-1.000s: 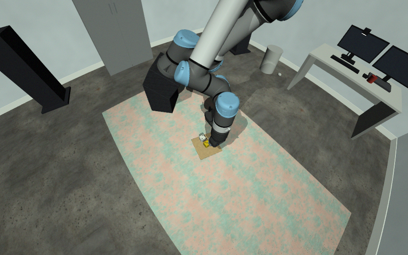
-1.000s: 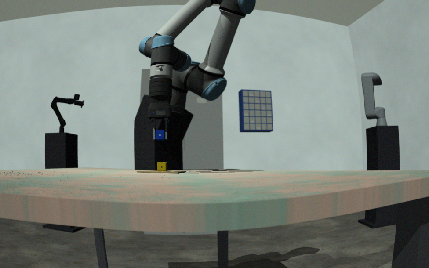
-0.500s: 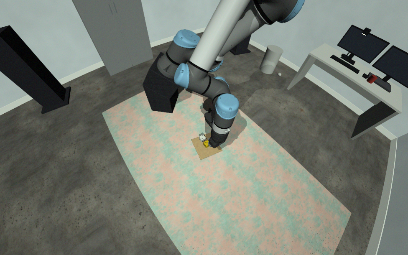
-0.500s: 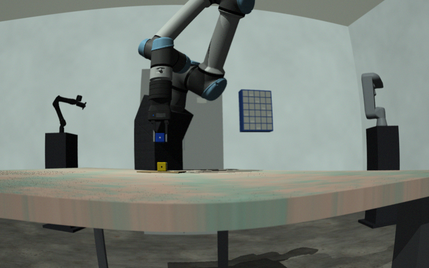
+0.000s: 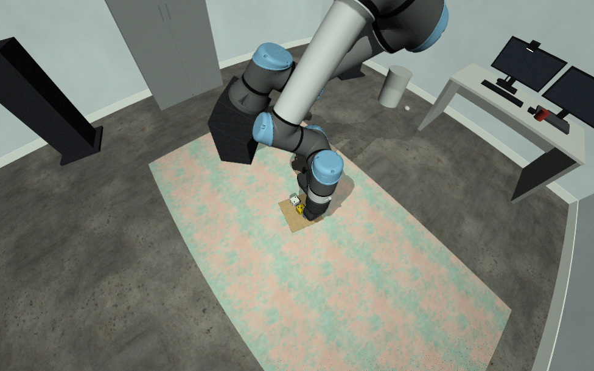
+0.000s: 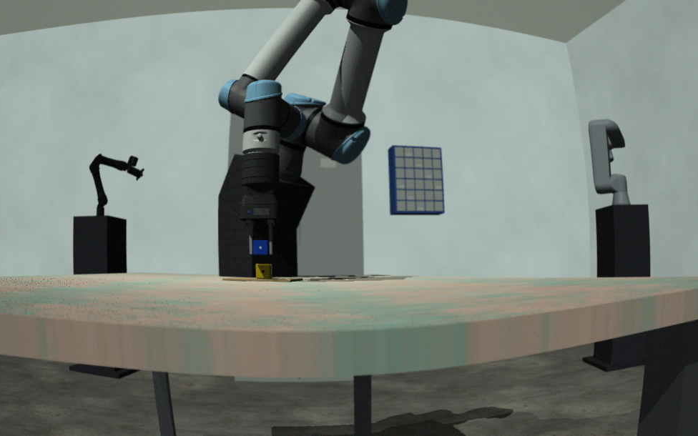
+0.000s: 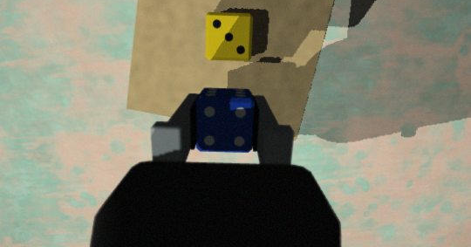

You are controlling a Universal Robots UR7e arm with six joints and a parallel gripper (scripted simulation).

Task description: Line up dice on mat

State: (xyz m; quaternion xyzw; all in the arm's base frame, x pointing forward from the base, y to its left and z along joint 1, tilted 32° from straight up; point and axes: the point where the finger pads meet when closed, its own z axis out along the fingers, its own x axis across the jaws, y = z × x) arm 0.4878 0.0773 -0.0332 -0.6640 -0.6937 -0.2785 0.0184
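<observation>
Right now the yellow die is 4 cm behind my hand, 1 cm to the right of it and 5 cm below it. Round my hand: white die: 9 cm behind, 1 cm to the right, 5 cm below; then blue die: right at my hand; then tan mat: 4 cm behind, 1 cm to the right, 7 cm below.
</observation>
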